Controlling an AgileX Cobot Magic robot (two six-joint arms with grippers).
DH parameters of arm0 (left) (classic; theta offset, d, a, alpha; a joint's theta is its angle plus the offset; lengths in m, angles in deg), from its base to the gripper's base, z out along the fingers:
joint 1: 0 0.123 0 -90
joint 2: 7.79 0 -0.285 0
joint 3: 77.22 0 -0.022 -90
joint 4: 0 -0.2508 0 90
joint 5: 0 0 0.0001 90
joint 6: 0 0.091 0 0
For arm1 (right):
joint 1: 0 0.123 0 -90
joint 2: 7.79 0 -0.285 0
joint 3: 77.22 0 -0.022 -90
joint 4: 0 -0.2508 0 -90
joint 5: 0 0 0.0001 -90
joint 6: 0 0.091 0 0
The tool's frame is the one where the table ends.
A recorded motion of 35 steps. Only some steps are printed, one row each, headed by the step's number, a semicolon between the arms.
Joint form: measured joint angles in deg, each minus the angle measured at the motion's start. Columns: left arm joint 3, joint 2, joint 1, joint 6, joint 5, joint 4; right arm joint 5, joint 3, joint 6, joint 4, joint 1, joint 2.
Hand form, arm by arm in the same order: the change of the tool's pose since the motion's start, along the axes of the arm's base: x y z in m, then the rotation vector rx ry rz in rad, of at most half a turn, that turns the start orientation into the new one. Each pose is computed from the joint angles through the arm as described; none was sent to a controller.
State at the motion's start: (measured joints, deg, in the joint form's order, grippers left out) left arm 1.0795 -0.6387 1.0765 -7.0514 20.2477 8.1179; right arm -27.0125 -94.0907 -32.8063 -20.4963 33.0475 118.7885
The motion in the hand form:
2: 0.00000 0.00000 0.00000 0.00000 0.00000 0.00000; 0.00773 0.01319 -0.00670 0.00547 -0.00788 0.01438
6: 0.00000 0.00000 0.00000 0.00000 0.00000 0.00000; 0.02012 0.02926 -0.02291 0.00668 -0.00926 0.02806
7: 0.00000 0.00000 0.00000 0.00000 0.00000 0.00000; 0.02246 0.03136 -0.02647 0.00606 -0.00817 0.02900
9: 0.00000 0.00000 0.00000 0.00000 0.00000 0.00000; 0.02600 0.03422 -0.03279 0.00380 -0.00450 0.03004
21: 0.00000 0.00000 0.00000 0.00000 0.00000 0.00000; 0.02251 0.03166 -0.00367 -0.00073 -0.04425 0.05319
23: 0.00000 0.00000 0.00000 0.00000 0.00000 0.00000; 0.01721 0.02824 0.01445 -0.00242 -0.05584 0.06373
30: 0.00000 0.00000 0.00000 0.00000 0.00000 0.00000; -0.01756 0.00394 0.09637 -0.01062 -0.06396 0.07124
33: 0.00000 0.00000 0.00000 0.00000 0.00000 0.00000; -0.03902 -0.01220 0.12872 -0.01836 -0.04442 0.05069
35: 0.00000 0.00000 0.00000 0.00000 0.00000 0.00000; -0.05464 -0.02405 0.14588 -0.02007 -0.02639 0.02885
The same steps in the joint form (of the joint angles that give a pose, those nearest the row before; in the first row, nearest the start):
2: 0.00 0.00 0.00 0.00 0.00 0.00; -0.08 -3.85 -0.01 -0.01 0.79 3.23
6: 0.00 0.00 0.00 0.00 0.00 0.00; -0.25 -9.31 -0.03 -0.02 1.51 8.43
7: 0.00 0.00 0.00 0.00 0.00 0.00; -0.28 -10.21 -0.04 -0.02 1.55 9.37
9: 0.00 0.00 0.00 0.00 0.00 0.00; -0.36 -11.50 -0.03 -0.02 1.59 10.84
21: 0.00 0.00 0.00 0.00 0.00 0.00; -2.84 -12.80 -0.03 1.79 1.59 8.05
23: 0.00 0.00 0.00 0.00 0.00 0.00; -4.68 -12.80 0.19 2.56 1.59 5.77
30: 0.00 0.00 0.00 0.00 0.00 0.00; -15.37 -12.82 4.63 6.83 1.59 -5.35
33: 0.00 0.00 0.00 0.00 0.00 0.00; -20.86 -12.12 8.09 9.03 1.59 -10.79
35: 0.00 0.00 0.00 0.00 0.00 0.00; -23.86 -10.76 10.59 10.26 1.59 -14.56

